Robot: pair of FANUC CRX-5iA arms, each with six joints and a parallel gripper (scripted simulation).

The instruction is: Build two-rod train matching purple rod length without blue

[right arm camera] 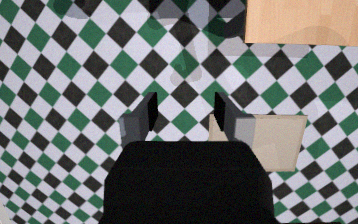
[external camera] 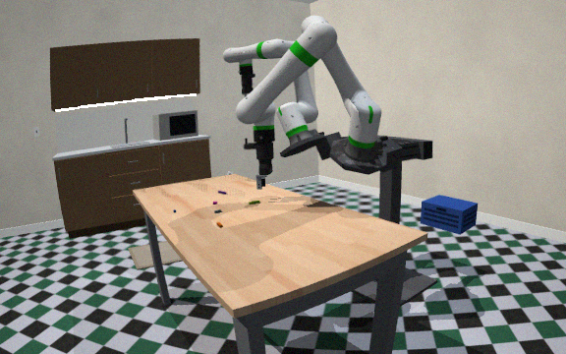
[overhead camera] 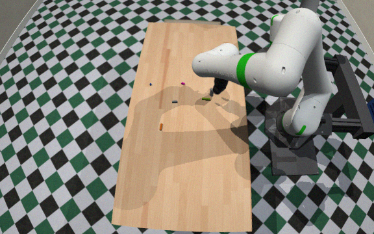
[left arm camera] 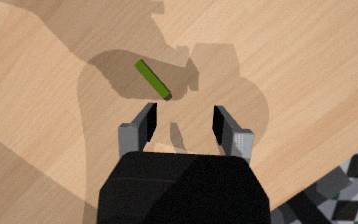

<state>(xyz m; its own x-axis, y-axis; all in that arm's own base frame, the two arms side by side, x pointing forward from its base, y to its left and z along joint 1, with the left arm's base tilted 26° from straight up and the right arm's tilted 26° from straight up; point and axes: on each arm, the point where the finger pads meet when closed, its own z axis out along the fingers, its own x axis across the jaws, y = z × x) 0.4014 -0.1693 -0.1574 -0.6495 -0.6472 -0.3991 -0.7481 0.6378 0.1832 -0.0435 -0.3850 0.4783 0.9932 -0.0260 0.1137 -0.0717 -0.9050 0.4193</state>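
Observation:
My left hand is 80 mm above the lime rod, 40 mm short of it and 10 mm to the right of it. From my left hand the other things lie so: purple rod: 260 mm to the right, 100 mm ahead, 80 mm below; magenta rod: 200 mm ahead, 90 mm to the right, 80 mm below; grey rod: 230 mm ahead, 80 mm below, 50 mm to the left.

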